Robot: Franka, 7 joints.
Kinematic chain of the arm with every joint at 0, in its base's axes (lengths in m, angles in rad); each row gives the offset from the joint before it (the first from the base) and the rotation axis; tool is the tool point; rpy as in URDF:
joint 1: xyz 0 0 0.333 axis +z
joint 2: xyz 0 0 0 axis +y
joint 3: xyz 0 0 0.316 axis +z
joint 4: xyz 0.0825 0 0 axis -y
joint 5: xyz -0.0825 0 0.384 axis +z
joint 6: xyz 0 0 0 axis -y
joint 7: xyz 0.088 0 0 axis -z
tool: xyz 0 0 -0.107 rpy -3.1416 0 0
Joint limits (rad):
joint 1: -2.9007..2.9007
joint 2: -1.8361..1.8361
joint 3: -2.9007..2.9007
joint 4: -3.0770..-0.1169
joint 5: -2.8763..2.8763
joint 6: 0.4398..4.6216
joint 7: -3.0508..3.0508
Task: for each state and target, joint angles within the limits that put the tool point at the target. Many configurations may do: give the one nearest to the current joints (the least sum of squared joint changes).
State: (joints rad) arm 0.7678 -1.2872 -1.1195 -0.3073 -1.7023 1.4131 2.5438
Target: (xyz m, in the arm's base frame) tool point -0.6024 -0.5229 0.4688
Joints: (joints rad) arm 0.5487 -1.3276 -1.1421 -0.2415 -1.7474 1.5483 2.5438
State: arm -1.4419 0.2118 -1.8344 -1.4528 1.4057 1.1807 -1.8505
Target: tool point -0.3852 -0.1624 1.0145
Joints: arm -1.4260 0.1734 -1.8620 -0.8728 1.6188 1.6165 -1.8505
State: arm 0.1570 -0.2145 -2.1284 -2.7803 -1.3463 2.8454 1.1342
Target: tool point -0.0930 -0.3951 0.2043
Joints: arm 0.1618 -0.2485 -2.1429 -2.6356 -1.3273 2.8321 1.1342
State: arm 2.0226 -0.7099 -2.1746 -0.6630 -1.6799 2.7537 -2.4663
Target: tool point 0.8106 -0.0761 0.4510
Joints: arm 2.5455 -1.0794 -2.1832 -0.9399 -1.6891 2.7108 -2.4663
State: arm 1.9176 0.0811 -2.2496 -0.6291 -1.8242 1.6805 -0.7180
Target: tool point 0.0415 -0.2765 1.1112
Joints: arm 1.5989 -0.1082 -2.4724 -0.4050 -1.8635 1.6808 -0.7180
